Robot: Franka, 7 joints.
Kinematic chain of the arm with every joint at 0, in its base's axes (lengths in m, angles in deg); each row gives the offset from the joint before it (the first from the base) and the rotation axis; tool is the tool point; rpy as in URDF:
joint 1: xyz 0 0 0.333 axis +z
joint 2: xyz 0 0 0 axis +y
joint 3: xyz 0 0 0.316 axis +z
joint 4: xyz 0.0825 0 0 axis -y
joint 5: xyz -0.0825 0 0.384 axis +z
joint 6: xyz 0 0 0 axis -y
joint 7: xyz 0.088 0 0 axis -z
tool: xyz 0 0 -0.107 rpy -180 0 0
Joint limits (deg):
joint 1: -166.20..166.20
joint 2: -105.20..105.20
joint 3: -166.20..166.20
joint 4: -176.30..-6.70
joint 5: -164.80..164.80
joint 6: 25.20..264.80
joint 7: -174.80..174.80
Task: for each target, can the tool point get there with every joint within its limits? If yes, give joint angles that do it. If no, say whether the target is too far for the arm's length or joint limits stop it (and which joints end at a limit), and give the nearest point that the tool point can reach.
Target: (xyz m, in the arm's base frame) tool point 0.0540 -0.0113 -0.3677
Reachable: no: joint limits stop it (at a limit: joint 2) | nearest point 0.0744 -0.0156 -0.3186 | short by 0.053 m
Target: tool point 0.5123 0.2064 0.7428
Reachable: yes | joints -3.03 -5.76 14.87 -98.54 -69.50 182.64 -19.23
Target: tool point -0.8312 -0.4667 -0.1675
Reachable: no: too far | nearest point -0.6623 -0.3719 -0.0658 | short by 0.219 m
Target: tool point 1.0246 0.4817 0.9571
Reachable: no: too far | nearest point 0.6799 0.3197 0.7471 | short by 0.435 m
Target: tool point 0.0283 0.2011 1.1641
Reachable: yes | joints -33.25 -15.67 52.85 -25.41 -111.61 139.88 131.08
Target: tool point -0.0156 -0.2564 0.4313
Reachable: yes | joints 22.67 59.04 -115.97 -145.40 -11.43 59.15 -92.46
